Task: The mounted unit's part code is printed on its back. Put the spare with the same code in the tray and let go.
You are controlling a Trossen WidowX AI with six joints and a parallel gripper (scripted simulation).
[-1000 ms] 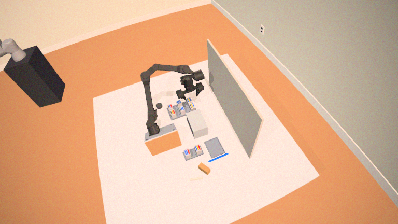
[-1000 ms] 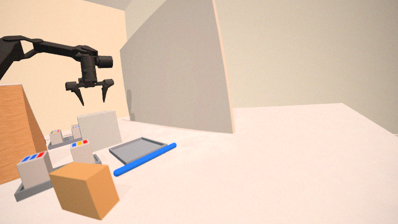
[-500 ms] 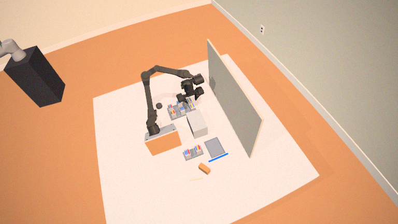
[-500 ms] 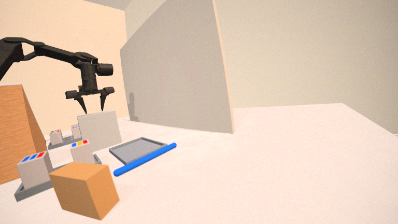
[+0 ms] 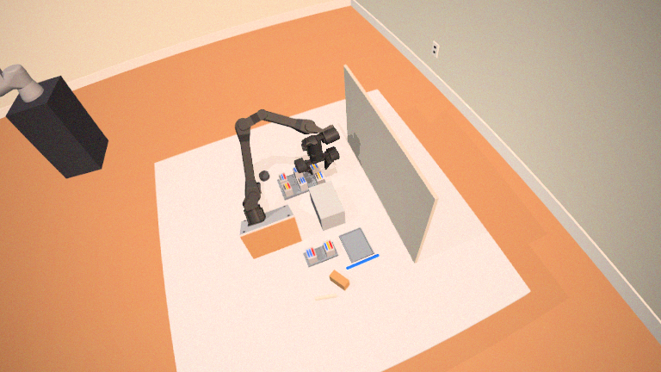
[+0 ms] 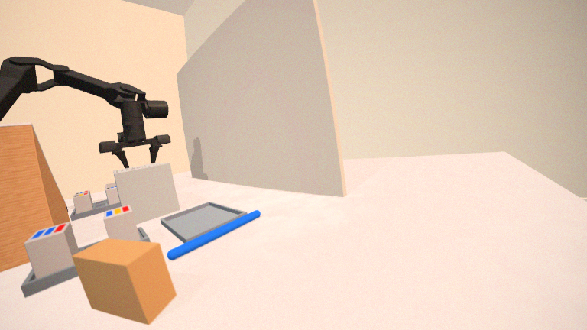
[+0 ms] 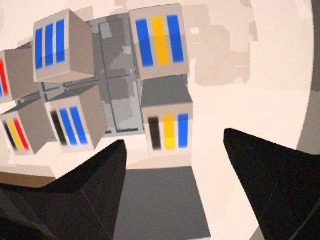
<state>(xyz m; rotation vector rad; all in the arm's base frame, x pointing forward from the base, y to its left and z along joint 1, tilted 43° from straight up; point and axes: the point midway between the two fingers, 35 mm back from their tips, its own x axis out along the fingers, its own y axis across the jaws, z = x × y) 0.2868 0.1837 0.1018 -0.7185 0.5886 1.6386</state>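
Now: gripper tip 30 mm above the grey spare block. The rest, counted from my gripper tip: grey tray 60 mm ahead, 350 mm to the right, 70 mm below; tall grey panel 230 mm ahead, 140 mm to the right, 150 mm above; mounted unit 10 mm behind, 150 mm to the right, 30 mm below.
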